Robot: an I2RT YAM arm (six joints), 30 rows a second.
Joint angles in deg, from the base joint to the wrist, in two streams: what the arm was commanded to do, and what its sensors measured. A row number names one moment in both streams.
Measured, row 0:
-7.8 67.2 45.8 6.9 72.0 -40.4
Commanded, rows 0 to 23:
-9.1 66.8 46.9 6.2 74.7 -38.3
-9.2 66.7 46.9 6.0 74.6 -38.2
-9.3 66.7 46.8 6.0 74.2 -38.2
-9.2 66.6 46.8 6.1 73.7 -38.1
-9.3 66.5 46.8 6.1 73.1 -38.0
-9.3 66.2 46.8 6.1 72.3 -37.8
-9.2 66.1 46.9 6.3 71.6 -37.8
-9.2 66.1 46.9 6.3 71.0 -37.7
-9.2 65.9 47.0 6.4 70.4 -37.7
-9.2 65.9 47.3 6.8 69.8 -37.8
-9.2 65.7 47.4 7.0 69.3 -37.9
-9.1 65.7 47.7 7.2 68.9 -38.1
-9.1 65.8 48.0 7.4 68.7 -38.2
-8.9 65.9 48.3 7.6 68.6 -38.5
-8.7 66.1 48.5 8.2 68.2 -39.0
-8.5 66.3 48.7 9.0 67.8 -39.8
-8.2 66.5 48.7 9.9 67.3 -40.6
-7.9 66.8 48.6 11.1 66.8 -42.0
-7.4 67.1 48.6 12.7 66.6 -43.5
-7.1 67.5 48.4 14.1 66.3 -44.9
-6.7 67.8 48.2 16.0 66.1 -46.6
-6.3 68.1 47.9 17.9 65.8 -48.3
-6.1 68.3 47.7 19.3 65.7 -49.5
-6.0 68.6 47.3 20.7 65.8 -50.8
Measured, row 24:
-6.8 68.1 46.7 12.9 66.6 -45.9
